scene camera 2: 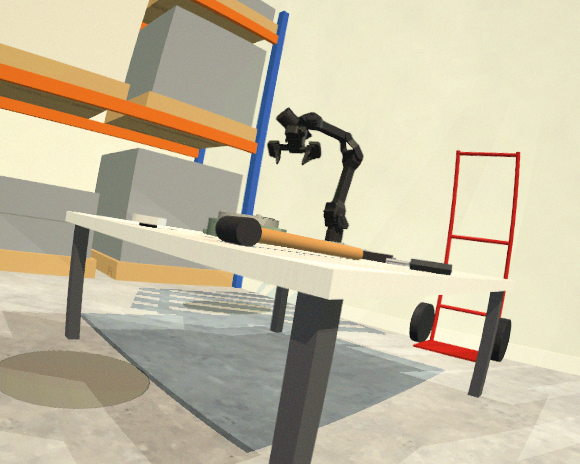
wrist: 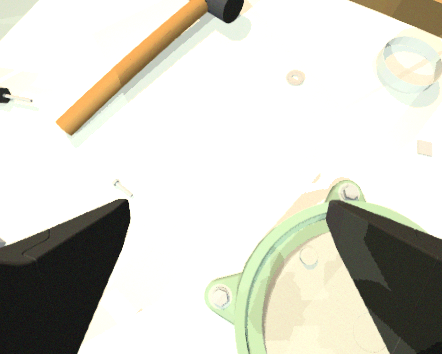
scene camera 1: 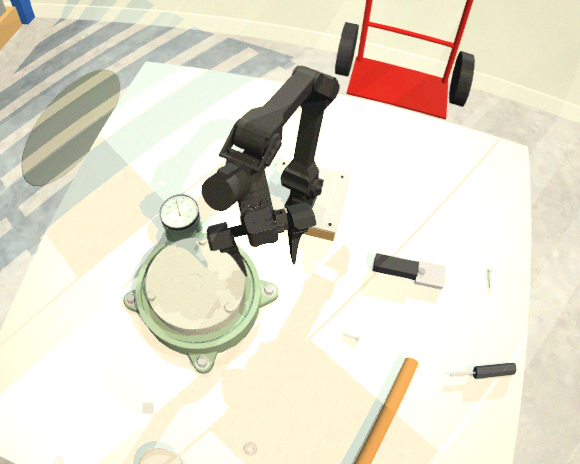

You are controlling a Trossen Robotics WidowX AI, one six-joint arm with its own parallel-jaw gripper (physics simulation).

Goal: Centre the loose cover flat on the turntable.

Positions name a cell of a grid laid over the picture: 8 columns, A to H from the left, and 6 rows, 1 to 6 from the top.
Scene:
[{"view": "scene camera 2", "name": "my gripper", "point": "D3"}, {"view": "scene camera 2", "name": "hammer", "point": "D3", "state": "on the table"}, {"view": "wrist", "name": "my gripper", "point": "E4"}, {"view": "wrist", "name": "hammer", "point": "B2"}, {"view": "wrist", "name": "cover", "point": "F6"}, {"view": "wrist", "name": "dial gauge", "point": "E6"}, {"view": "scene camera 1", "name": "my gripper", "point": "D4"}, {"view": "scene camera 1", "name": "cover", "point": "C4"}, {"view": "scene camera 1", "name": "dial gauge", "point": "C3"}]

